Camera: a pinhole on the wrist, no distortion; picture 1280 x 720 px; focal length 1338.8 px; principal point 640.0 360.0 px. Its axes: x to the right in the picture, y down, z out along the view. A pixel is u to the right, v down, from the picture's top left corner.
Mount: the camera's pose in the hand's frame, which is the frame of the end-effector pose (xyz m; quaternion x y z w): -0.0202 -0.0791 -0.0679 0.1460 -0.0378 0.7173 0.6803
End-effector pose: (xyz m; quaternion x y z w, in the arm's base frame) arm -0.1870 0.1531 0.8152 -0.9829 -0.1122 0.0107 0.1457
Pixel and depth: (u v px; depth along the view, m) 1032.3 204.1 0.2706
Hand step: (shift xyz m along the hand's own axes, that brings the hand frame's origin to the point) 0.0511 -0.0688 0.2065
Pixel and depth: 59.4 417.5 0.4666
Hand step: 0.0402 -0.3938 0.3276
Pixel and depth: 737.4 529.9 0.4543
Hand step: -0.0064 -0.1662 0.3827
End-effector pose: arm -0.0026 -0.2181 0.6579 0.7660 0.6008 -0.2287 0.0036
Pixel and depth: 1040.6 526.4 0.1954
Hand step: -0.0152 -0.0738 0.1374
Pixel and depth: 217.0 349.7 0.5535
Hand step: 0.0770 -0.3875 0.4142
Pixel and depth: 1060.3 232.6 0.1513
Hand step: 0.0164 -0.0705 0.0868
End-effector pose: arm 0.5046 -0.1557 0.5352 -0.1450 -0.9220 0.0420 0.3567
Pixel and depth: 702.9 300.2 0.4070
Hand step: 0.0614 -0.1623 0.3229
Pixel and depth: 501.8 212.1 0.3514
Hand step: 0.0748 -0.2002 0.2524
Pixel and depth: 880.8 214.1 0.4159
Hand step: 0.0879 -0.1088 0.3421
